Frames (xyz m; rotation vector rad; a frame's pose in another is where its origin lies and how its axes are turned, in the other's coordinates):
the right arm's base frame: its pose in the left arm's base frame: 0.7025 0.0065 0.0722 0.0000 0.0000 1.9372
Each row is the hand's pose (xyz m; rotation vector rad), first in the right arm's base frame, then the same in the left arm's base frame.
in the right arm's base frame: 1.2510 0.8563 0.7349 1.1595 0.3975 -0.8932
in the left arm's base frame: -0.5451 0.8677 0.8071 0.3269 1.1722 0.8076
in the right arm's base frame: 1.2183 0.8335 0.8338 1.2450 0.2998 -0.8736
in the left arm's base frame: -0.5121 0.8453 0.9060 0.4555 1.1888 0.8045
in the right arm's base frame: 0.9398 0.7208 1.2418 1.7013 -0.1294 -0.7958
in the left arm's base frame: -0.3071 0.6257 1.3140 1.0588 1.3145 0.6719
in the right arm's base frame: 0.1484 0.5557 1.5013 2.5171 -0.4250 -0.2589
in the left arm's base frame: 0.1305 -0.0540 1.5735 1.8160 1.8748 0.4902
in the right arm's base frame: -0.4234 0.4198 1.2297 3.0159 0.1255 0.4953
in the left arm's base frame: 0.4623 -0.5392 1.3019 -1.5408 -2.4543 -0.3695
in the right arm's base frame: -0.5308 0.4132 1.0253 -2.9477 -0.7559 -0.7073
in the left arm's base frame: 0.5069 -0.6371 1.0975 -0.9409 -2.5683 -0.3400
